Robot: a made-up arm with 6 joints.
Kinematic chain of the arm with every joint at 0, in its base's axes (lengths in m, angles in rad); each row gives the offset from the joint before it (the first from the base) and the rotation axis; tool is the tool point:
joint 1: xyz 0 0 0.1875 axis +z
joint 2: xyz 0 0 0 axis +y
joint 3: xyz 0 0 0.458 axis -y
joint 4: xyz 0 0 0 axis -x
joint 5: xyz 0.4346 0 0 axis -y
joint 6: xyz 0 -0.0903 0 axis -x
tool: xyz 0 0 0
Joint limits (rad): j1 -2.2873..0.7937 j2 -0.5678..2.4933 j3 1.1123..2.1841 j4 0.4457..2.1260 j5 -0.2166..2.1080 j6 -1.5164..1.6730
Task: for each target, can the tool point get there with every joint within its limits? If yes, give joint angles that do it. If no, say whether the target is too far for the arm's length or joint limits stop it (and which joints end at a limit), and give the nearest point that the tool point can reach.
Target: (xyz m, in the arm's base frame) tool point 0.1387 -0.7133 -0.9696
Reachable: no: too far | nearest point 0.0946 -0.4868 -0.5635 | short by 0.467 m
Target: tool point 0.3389 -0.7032 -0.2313
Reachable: yes | joints -1.0925 2.2473 1.7464 1.3156 1.0482 0.1753
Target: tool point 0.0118 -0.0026 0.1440
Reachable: no: joint limits stop it (at a limit: joint 2, joint 3) | nearest point 0.7012 -0.1545 -0.2238 | short by 0.796 m
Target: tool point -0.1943 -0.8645 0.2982
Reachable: yes | joints -1.8091 1.5839 1.6480 1.7402 0.1826 0.5777
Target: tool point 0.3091 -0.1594 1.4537
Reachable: no: too far | nearest point 0.2123 -0.1095 1.0572 | short by 0.411 m
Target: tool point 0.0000 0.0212 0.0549
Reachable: no: joint limits stop it (at a limit: joint 1, joint 2, joint 3) | nearest point 0.4967 0.5184 -0.2243 | short by 0.756 m
